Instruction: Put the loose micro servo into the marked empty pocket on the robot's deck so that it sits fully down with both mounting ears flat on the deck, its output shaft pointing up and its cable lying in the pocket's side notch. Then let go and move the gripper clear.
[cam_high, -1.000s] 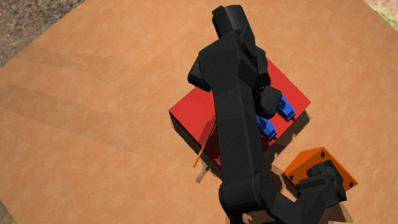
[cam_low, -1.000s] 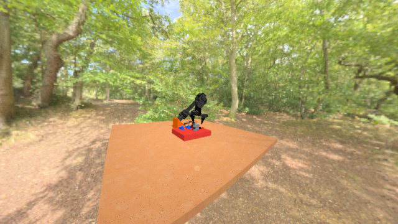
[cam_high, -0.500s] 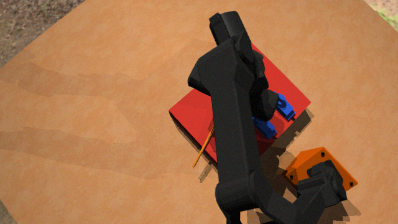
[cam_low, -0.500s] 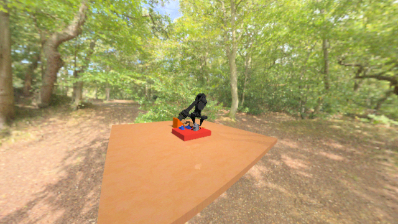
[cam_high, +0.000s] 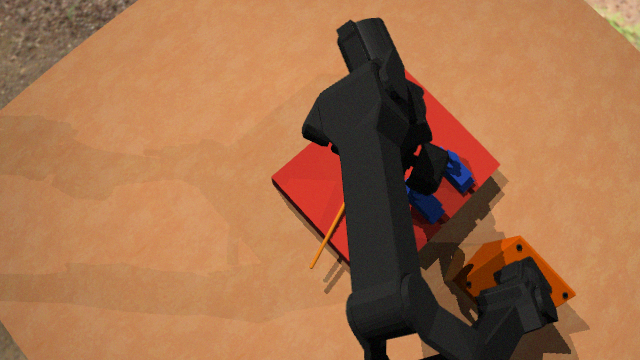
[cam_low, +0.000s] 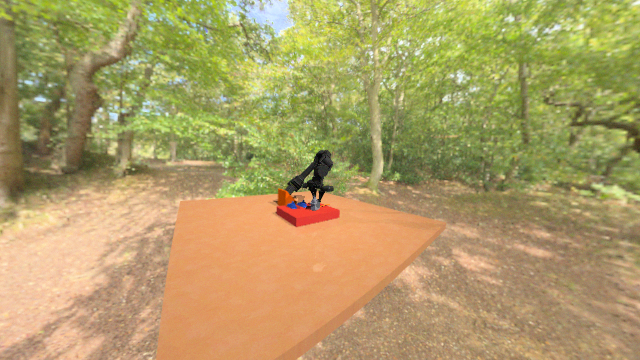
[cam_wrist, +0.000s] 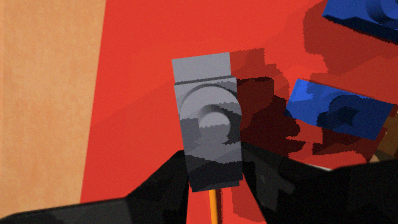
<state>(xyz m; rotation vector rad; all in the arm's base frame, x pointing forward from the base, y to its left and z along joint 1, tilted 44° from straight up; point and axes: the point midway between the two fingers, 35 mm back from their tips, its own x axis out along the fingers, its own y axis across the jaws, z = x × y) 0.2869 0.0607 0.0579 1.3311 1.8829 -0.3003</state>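
Now: gripper tip 10 mm short of the red deck, 40 mm to the left of it and 70 mm above it.
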